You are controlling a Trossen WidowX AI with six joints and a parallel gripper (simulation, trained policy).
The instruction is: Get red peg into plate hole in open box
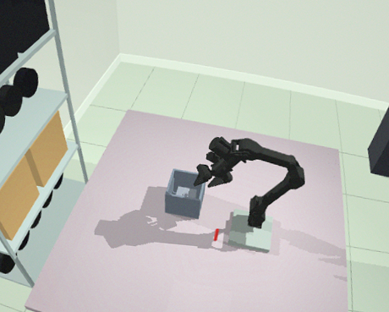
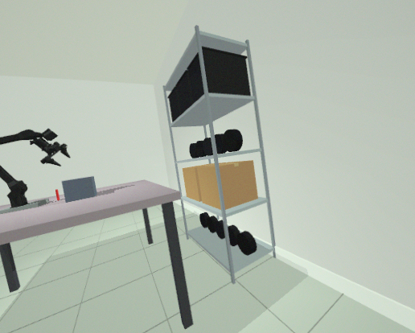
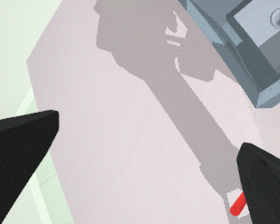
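The red peg lies 230 mm below my gripper tip, 100 mm behind it and 60 mm to the left of it.
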